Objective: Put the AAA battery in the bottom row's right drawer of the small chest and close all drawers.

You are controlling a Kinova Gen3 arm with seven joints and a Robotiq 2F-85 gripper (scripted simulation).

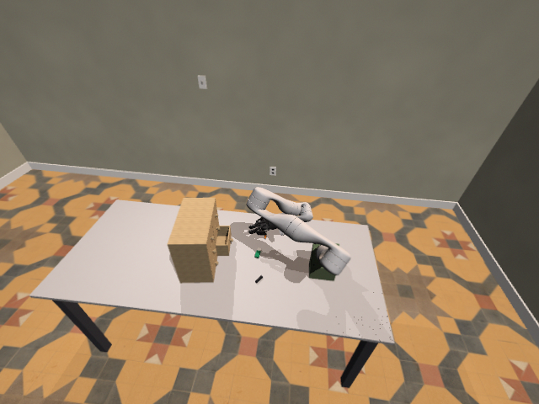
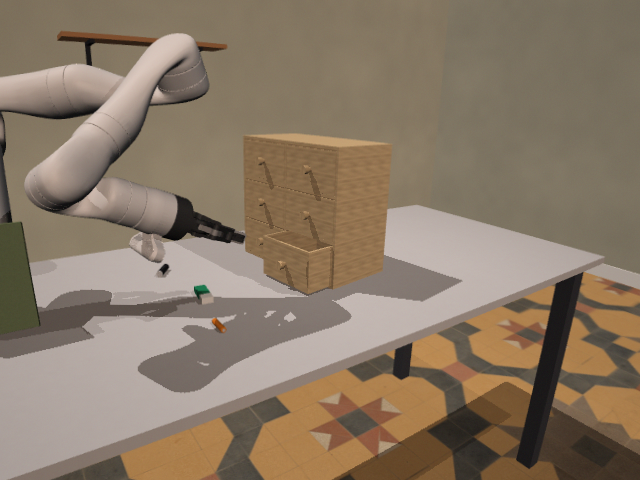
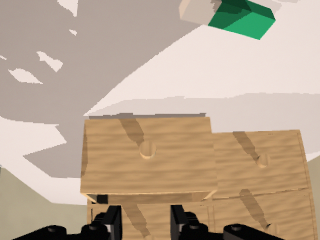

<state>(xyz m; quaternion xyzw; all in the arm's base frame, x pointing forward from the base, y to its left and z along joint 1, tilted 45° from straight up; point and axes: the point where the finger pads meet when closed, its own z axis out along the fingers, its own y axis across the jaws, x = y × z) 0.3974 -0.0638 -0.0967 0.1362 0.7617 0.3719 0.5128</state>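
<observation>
My hand is 14 cm above the orange AAA battery, 8 cm to the left of it and 6 cm past it. From my hand the other things lie so: white eraser (13 cm below, 5 cm to the left, 4 cm behind); small black cylinder (22 cm to the left, 13 cm below, 8 cm behind).
</observation>
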